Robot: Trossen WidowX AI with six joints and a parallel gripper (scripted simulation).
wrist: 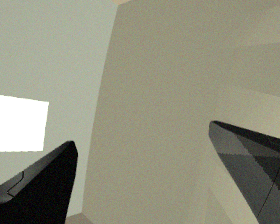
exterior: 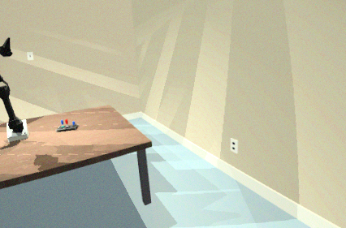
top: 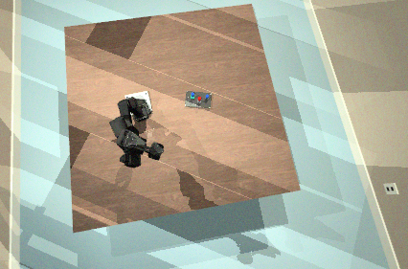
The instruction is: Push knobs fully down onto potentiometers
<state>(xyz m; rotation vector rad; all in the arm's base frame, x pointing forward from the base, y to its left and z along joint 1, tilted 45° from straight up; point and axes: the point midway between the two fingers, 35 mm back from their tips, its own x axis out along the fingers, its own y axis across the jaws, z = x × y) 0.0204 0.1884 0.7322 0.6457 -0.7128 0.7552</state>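
The blue knob is 150 mm ahead of my gripper tip, 440 mm to the left of it and 690 mm below it. The rest, counted from my gripper tip: red knob: 190 mm ahead, 400 mm to the left, 680 mm below.
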